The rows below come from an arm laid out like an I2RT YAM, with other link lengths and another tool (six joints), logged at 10 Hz.
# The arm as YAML. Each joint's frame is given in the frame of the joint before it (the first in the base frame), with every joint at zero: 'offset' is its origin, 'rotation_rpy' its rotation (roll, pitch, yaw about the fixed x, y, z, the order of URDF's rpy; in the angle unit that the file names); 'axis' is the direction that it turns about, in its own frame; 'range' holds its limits. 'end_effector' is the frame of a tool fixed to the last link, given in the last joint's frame.
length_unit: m
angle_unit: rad
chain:
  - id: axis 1
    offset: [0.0, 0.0, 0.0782]
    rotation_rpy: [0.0, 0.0, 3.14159]
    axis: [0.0, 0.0, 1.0]
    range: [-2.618, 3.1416]
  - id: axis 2
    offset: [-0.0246, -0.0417, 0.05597]
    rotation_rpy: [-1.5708, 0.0, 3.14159]
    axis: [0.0, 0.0, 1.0]
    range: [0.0, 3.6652]
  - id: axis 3
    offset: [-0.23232, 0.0, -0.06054]
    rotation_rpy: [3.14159, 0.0, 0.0]
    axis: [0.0, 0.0, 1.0]
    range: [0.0, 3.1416]
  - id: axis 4
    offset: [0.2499, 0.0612, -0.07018]
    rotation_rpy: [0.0, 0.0, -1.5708]
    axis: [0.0, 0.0, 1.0]
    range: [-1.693, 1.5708]
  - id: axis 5
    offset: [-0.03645, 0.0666, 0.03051]
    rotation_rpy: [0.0, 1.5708, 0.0]
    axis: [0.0, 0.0, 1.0]
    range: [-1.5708, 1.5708]
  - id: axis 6
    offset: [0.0, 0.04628, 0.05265]
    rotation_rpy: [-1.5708, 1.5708, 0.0]
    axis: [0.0, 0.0, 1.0]
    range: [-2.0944, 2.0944]
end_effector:
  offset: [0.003, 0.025, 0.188]
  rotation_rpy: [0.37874, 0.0, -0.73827]
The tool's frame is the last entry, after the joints.
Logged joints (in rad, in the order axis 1, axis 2, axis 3, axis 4, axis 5, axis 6), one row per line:
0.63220 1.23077 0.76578 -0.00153 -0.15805 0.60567
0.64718 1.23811 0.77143 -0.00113 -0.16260 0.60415
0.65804 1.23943 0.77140 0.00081 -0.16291 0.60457
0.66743 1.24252 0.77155 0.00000 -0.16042 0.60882
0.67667 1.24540 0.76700 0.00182 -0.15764 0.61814
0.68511 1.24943 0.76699 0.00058 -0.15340 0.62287
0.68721 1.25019 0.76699 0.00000 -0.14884 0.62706
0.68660 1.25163 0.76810 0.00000 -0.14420 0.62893
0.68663 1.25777 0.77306 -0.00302 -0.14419 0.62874
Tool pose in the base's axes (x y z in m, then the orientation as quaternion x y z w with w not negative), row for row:
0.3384 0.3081 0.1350 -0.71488 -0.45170 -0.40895 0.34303
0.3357 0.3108 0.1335 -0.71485 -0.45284 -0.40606 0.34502
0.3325 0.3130 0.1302 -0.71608 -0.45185 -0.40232 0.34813
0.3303 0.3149 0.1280 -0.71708 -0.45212 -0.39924 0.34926
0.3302 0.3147 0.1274 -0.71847 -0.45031 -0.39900 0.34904
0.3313 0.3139 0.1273 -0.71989 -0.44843 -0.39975 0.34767
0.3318 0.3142 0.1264 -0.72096 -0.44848 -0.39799 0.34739
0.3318 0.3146 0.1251 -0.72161 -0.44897 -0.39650 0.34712
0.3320 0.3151 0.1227 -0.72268 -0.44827 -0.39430 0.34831
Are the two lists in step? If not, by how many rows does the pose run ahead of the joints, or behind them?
The pose runs 2 rows ahead of the joints: the pose in row i belongs to the joints in row i + 2.
